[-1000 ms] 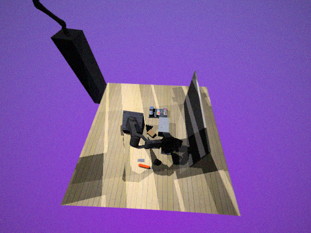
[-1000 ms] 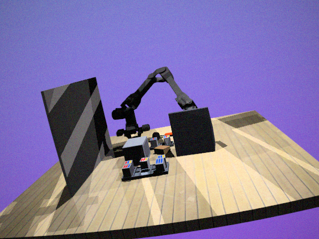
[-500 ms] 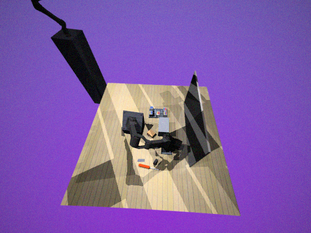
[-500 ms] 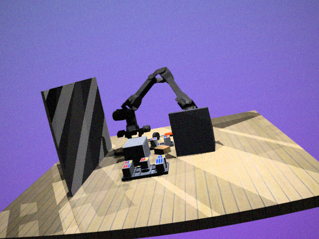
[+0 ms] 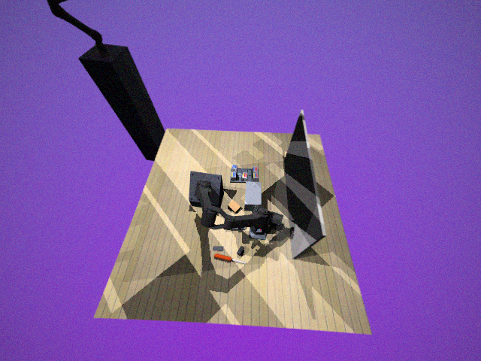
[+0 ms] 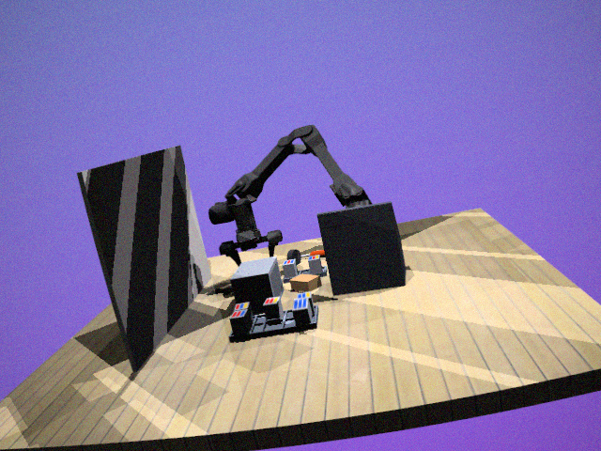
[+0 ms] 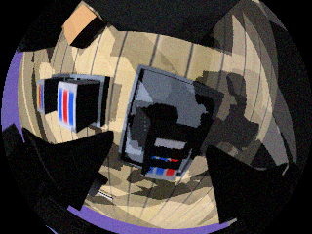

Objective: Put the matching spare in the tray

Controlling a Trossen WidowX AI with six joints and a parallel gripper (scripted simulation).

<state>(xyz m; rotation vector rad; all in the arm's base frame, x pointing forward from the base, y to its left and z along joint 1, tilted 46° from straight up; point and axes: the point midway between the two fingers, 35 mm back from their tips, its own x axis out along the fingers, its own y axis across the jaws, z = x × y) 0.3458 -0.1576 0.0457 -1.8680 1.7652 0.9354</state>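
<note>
Now: gripper tip 40 mm above the grey tray. Round my gripper tip: upright panel: 210 mm to the left, 180 mm ahead, 180 mm above; grey hex key: 210 mm behind, 160 mm to the right, 40 mm below.
</note>
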